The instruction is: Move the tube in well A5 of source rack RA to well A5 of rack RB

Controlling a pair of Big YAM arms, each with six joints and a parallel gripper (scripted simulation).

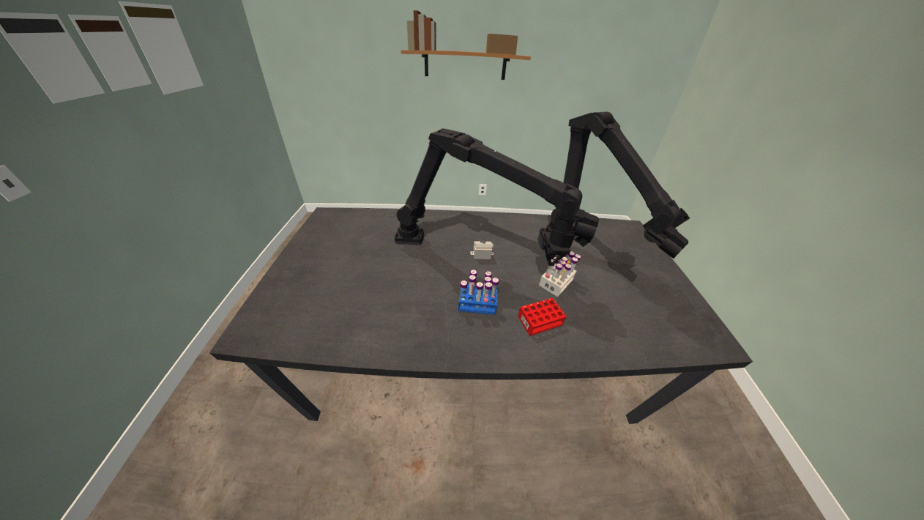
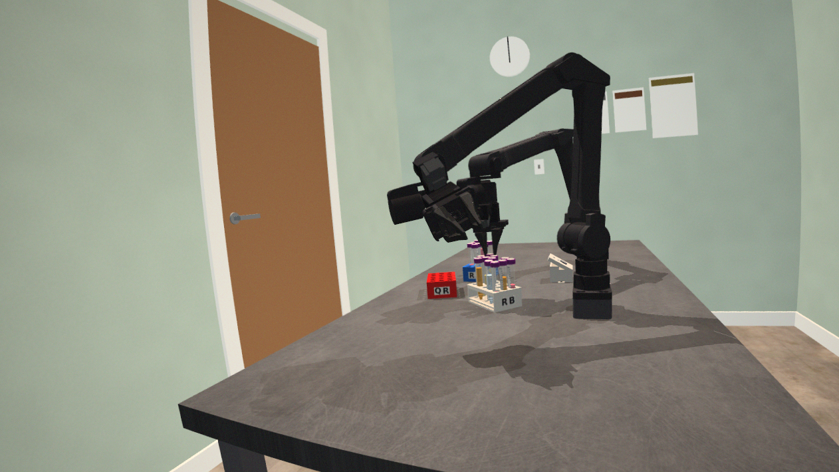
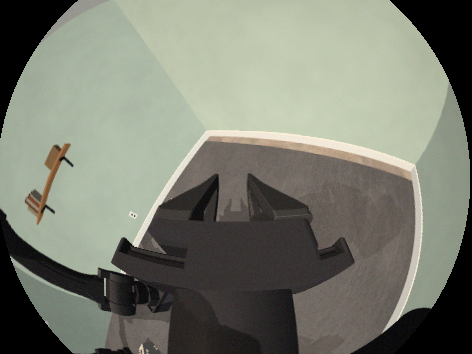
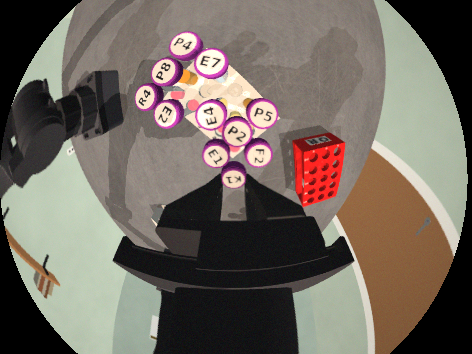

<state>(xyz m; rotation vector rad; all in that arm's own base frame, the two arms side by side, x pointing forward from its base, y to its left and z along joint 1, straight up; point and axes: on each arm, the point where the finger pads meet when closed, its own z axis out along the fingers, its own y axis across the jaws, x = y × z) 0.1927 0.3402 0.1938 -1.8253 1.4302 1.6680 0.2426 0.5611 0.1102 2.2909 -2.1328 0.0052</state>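
Now: the tube 10 mm to the left of my right hand and 60 mm below it. The rest, counted from my right hand: red rack (160 mm ahead, 40 mm to the right, 100 mm below); then white rack (20 mm behind, 60 mm to the left, 100 mm below); then rack RA (90 mm ahead, 250 mm to the right, 100 mm below).
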